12 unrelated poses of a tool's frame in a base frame.
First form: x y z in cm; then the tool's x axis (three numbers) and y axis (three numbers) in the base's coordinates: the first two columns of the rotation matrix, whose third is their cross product.
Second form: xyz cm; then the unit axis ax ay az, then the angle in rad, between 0 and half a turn. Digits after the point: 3 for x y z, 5 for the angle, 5 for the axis.
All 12 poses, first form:
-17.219 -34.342 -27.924 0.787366 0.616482 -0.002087 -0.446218 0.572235 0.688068
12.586 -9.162 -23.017 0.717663 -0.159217 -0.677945 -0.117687 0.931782 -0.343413
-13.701 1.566 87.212 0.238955 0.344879 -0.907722 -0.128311 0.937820 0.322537
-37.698 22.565 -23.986 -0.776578 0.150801 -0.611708 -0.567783 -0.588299 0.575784
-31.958 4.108 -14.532 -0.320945 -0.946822 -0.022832 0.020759 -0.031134 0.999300
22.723 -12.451 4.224 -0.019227 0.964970 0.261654 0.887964 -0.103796 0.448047
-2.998 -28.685 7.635 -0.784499 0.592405 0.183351 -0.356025 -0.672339 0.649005
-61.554 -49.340 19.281 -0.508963 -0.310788 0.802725 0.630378 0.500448 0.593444
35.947 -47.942 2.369 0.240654 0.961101 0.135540 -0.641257 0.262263 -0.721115
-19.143 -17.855 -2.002 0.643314 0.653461 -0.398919 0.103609 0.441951 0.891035
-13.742 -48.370 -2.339 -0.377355 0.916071 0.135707 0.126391 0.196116 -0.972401
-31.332 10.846 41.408 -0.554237 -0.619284 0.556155 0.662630 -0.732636 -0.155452
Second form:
-17.219 -34.342 -27.924 0.73151 0.25445 0.63258 0.99724
12.586 -9.162 -23.017 -0.44045 0.89736 -0.02732 0.86360
-13.701 1.566 87.212 0.14521 0.95918 0.24268 1.34636
-37.698 22.565 -23.986 -0.26540 0.41104 0.87213 2.71698
-31.958 4.108 -14.532 0.45258 -0.61586 -0.64489 2.29323
22.723 -12.451 4.224 0.69825 0.66711 0.25964 2.99275
-2.998 -28.685 7.635 0.20050 0.31706 0.92697 2.60458
-61.554 -49.340 19.281 -0.12689 -0.82114 -0.55644 2.13371
35.947 -47.942 2.369 -0.40556 -0.43388 0.80453 1.47950
-19.143 -17.855 -2.002 0.76152 0.58545 0.27811 1.41928
-13.742 -48.370 -2.339 -0.42758 -0.72323 0.54232 2.32611
-31.332 10.846 41.408 -0.32296 -0.03867 -0.94562 2.39680

